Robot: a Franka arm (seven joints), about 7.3 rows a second.
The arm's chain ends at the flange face. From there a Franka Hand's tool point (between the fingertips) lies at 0.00 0.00 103.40 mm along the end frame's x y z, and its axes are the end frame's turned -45 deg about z.
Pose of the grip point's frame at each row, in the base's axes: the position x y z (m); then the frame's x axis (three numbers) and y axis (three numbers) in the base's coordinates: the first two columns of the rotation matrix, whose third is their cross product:
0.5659 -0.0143 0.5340 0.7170 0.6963 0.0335 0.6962 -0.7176 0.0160
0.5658 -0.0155 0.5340 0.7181 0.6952 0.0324 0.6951 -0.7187 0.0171
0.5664 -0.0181 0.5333 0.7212 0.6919 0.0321 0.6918 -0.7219 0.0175
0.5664 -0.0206 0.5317 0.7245 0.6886 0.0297 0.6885 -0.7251 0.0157
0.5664 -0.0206 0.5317 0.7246 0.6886 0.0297 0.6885 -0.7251 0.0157
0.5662 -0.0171 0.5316 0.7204 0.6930 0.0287 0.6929 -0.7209 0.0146
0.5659 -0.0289 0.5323 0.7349 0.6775 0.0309 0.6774 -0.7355 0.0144
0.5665 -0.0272 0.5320 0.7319 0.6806 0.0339 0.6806 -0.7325 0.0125
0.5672 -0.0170 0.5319 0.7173 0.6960 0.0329 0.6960 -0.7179 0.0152
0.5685 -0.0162 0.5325 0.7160 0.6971 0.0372 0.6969 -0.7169 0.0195
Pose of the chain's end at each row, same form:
0.5623 -0.0155 0.6373 0.9993 -0.0151 0.0350 -0.0147 -0.9998 -0.0124
0.5622 -0.0166 0.6373 0.9993 -0.0166 0.0350 -0.0163 -0.9998 -0.0108
0.5628 -0.0191 0.6366 0.9991 -0.0212 0.0351 -0.0208 -0.9997 -0.0103
0.5631 -0.0215 0.6350 0.9991 -0.0258 0.0321 -0.0255 -0.9996 -0.0099
0.5631 -0.0215 0.6350 0.9992 -0.0258 0.0321 -0.0255 -0.9996 -0.0099
0.5630 -0.0181 0.6349 0.9994 -0.0197 0.0306 -0.0194 -0.9998 -0.0100
0.5625 -0.0300 0.6356 0.9986 -0.0410 0.0320 -0.0407 -0.9991 -0.0117
0.5631 -0.0286 0.6353 0.9988 -0.0367 0.0328 -0.0363 -0.9992 -0.0151
0.5637 -0.0182 0.6352 0.9994 -0.0155 0.0340 -0.0151 -0.9998 -0.0125
0.5643 -0.0174 0.6358 0.9991 -0.0140 0.0401 -0.0135 -0.9998 -0.0125

